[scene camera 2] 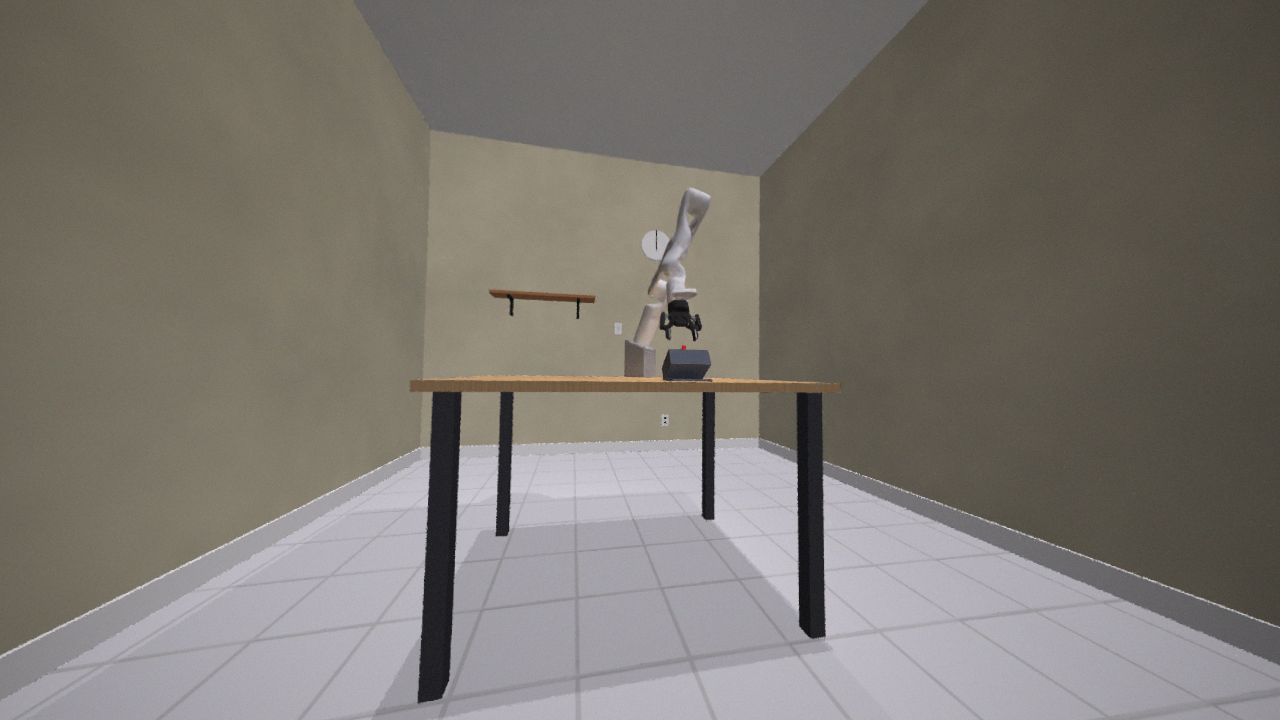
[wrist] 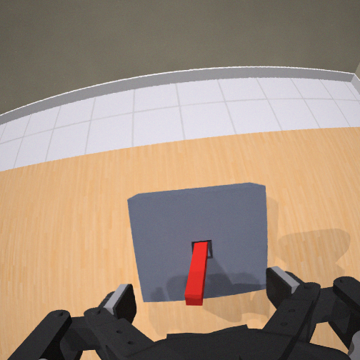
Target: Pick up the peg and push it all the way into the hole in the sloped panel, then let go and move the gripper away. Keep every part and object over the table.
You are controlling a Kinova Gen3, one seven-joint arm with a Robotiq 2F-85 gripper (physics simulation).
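The red peg stands with its far end in the square hole of the grey-blue sloped panel. A long part of the peg sticks out of the hole toward the wrist camera. The panel's block sits on the table, and the peg's red tip shows just above its top edge in the scene view. My gripper is open and empty, above the block. In the wrist view its fingertips are at the left and right of the peg, well apart from it. How deep the peg sits is hidden.
The wooden table carries the block and the pale arm base. The table's far edge in the wrist view lies beyond the panel, with tiled floor past it. A wall shelf is on the back wall.
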